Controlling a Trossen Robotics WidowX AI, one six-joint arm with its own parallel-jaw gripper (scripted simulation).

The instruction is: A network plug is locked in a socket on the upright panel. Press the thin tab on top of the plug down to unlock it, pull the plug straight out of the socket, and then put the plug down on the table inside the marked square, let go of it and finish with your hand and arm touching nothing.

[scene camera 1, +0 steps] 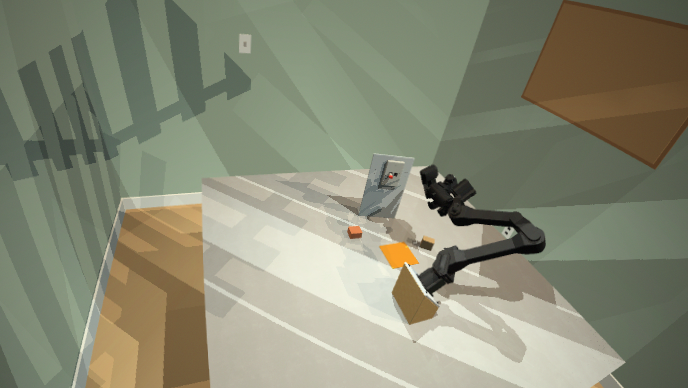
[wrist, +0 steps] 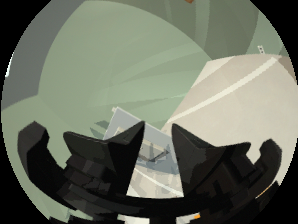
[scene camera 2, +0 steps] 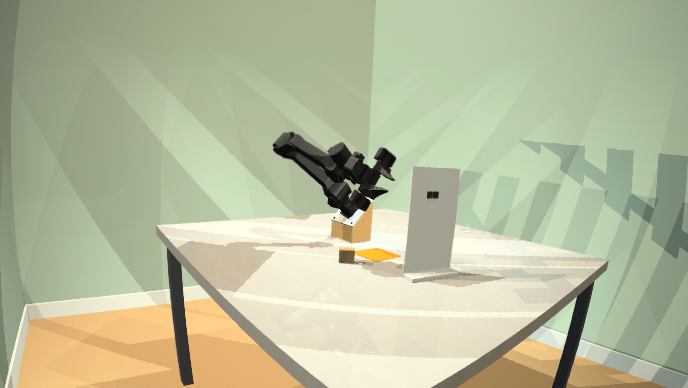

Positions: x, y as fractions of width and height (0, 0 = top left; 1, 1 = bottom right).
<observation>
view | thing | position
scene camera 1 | my gripper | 0.61, 0.46
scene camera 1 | grey upright panel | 0.56, 0.51
</observation>
